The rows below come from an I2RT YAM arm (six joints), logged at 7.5 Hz.
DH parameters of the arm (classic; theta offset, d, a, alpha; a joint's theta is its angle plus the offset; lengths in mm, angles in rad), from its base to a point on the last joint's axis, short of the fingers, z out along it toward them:
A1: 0 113.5 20 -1.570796
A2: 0 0 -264 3.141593
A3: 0.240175 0 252.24 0
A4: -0.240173 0 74 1.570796
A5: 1.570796 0 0 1.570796
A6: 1.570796 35.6 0 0
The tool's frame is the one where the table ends.
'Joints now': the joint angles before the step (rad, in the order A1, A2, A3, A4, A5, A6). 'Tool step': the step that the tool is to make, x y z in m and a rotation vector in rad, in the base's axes. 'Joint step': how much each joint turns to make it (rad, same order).
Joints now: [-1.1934, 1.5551, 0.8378, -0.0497, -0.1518, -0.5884]
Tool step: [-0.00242, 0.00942, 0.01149, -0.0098, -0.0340, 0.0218]
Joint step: [0.0000, -0.0615, -0.0160, -0.0229, -0.0351, 0.0055]
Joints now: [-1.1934, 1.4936, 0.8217, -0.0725, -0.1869, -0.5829]
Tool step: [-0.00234, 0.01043, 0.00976, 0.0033, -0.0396, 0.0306]
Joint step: [0.0000, -0.0597, -0.0158, -0.0307, -0.0483, 0.0077]
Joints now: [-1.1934, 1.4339, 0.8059, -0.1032, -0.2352, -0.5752]
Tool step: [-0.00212, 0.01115, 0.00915, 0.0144, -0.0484, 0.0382]
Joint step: [0.0000, -0.0590, -0.0136, -0.0377, -0.0620, 0.0126]
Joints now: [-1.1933, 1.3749, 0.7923, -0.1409, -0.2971, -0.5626]
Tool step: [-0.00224, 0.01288, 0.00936, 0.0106, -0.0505, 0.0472]
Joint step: [0.0014, -0.0658, -0.0163, -0.0378, -0.0680, 0.0086]
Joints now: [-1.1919, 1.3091, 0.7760, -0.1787, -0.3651, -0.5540]
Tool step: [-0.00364, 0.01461, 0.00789, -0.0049, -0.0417, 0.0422]
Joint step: [0.0008, -0.0751, -0.0275, -0.0270, -0.0555, 0.0016]
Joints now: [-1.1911, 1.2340, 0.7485, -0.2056, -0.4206, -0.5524]
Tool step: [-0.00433, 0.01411, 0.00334, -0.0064, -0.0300, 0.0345]
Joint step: [-0.0008, -0.0700, -0.0361, -0.0180, -0.0435, -0.0028]
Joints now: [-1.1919, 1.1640, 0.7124, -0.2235, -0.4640, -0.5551]
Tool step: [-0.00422, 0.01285, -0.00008, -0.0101, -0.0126, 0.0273]
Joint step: [0.0000, -0.0624, -0.0384, -0.0155, -0.0263, -0.0121]
